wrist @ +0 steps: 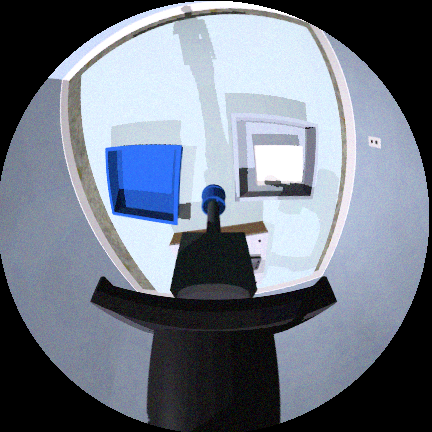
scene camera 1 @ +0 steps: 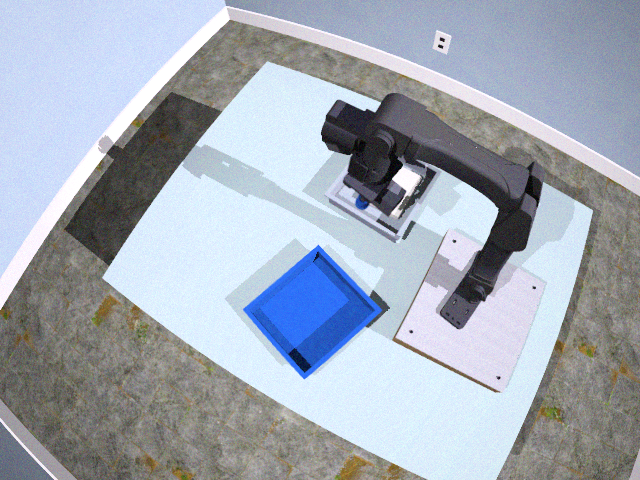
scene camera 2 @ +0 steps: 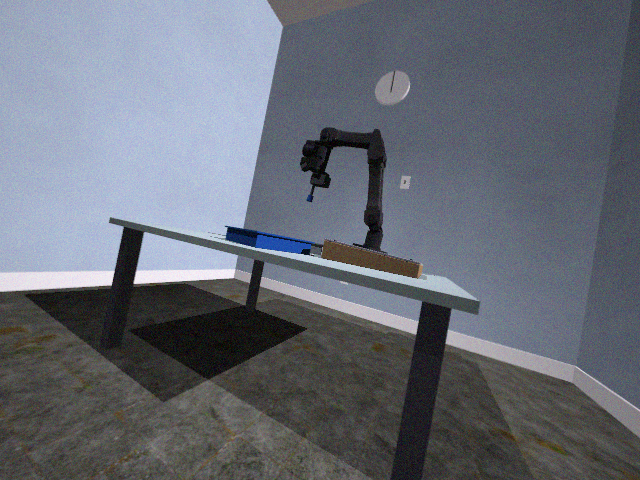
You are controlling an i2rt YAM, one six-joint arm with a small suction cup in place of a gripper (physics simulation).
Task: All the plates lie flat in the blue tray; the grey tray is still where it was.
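Places are measured from the arm's base along level axes (x ahead, y left, z up), in metres.
Pixels of known places: end effector, tool point: (wrist: 213,194) (scene camera 1: 362,203) (scene camera 2: 309,201); arm's base, origin of the base link: (scene camera 1: 471,290) (scene camera 2: 370,250).
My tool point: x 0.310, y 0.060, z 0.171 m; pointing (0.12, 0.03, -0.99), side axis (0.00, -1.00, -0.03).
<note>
Ahead of a thing's pixels: the offset from my tool point to its top centre.
My suction cup (scene camera 1: 361,202) (scene camera 2: 309,197) (wrist: 213,195) is blue, carries no plate and hangs high above the table. The grey tray @[dy -0.165, dx +0.040, dz -0.181 m] (scene camera 1: 363,222) (wrist: 275,119) stands on the table; in the scene camera 1 view the arm covers part of it. A white plate @[dy -0.179, dx +0.022, dz -0.206 m] (scene camera 1: 406,180) (wrist: 279,163) shows inside the grey tray; whether it is one plate or a stack I cannot tell. The blue tray @[dy +0.220, dx -0.032, dz -0.181 m] (scene camera 1: 299,304) (scene camera 2: 281,243) (wrist: 150,172) stands apart from the grey tray, and no plate shows in it. The grey tray's inside does not show in the scene camera 2 view.
The arm stands on a pale base board (scene camera 1: 496,330) (scene camera 2: 369,258) at one side of the pale table (scene camera 1: 186,268) (scene camera 2: 310,266). The arm's wrist and forearm hang over the grey tray. Walls stand behind the table.
</note>
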